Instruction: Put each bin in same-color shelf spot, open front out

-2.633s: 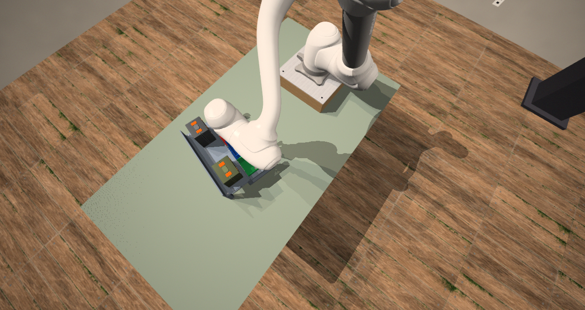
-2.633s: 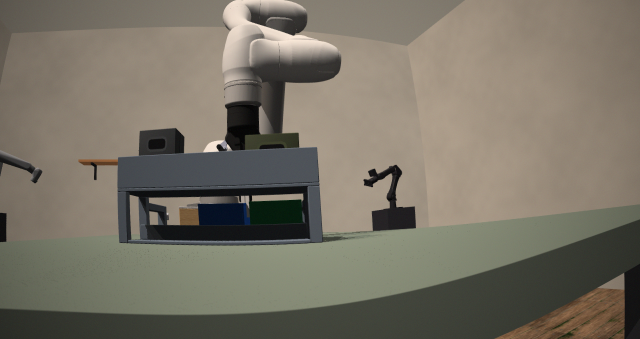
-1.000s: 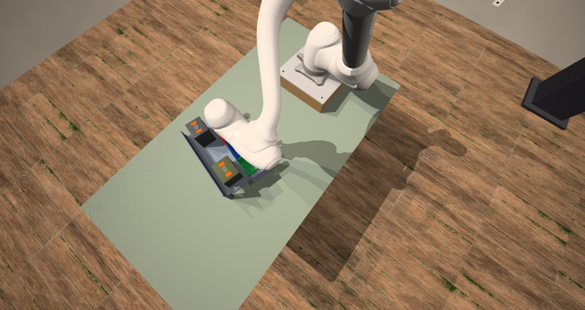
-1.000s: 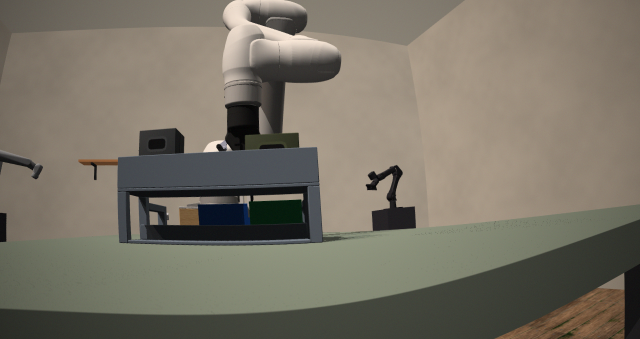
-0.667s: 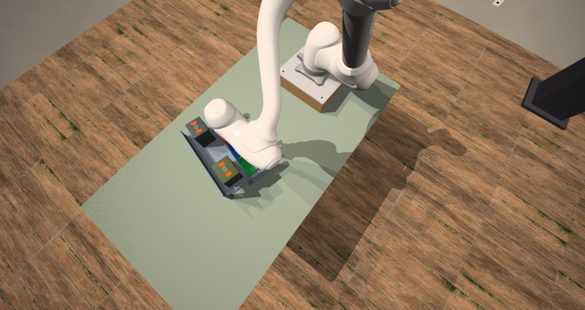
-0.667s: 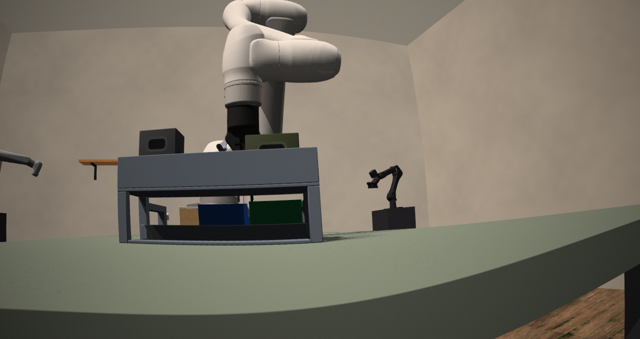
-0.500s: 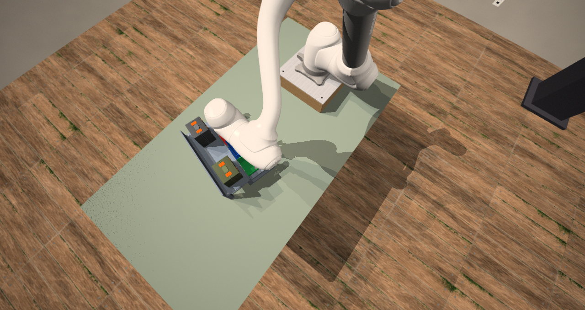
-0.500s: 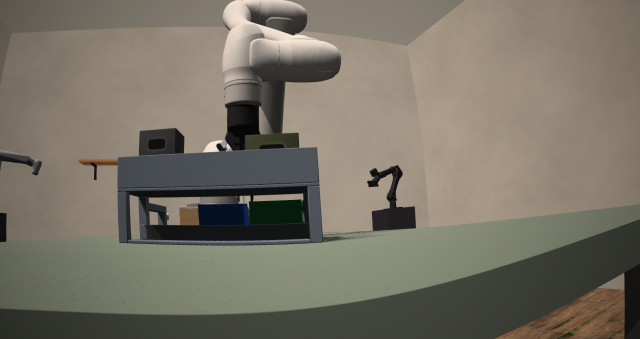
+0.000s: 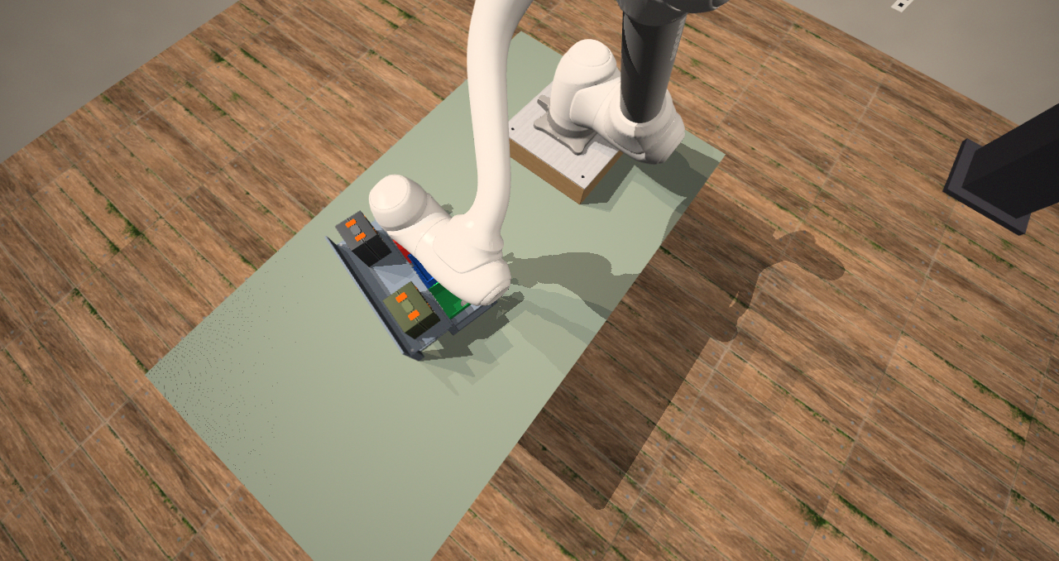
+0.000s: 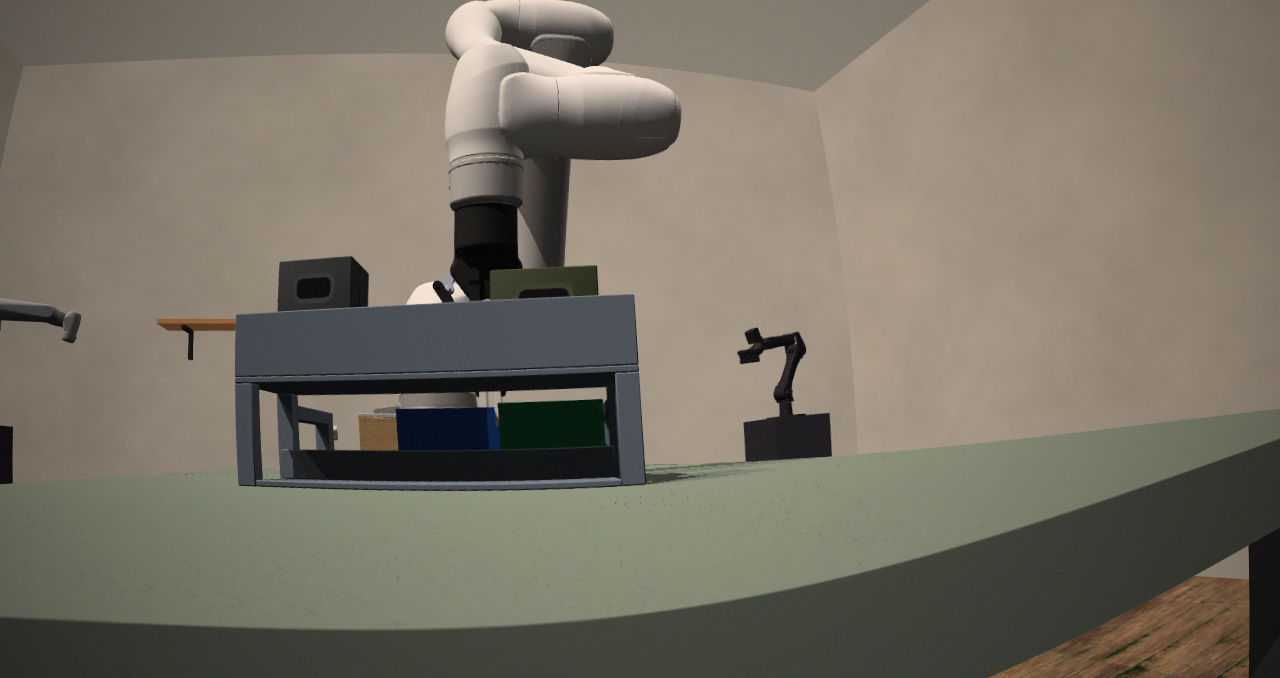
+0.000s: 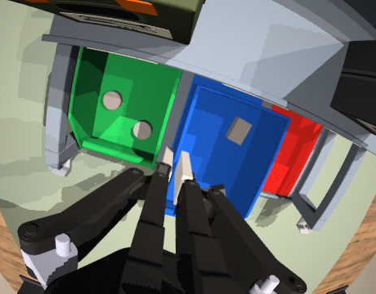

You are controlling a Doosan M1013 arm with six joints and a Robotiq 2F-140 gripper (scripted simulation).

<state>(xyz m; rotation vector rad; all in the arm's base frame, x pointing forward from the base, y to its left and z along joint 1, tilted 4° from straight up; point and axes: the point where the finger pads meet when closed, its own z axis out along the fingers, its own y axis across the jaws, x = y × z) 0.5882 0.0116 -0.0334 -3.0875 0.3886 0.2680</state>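
The blue bin is 50 mm to the right of my hand, 50 mm below it and 20 mm behind it. Round my hand: black box 190 mm to the right, 100 mm ahead, 70 mm above; olive box 160 mm ahead, 50 mm above, 30 mm to the left; green bin 70 mm ahead, 50 mm to the left, 50 mm below.
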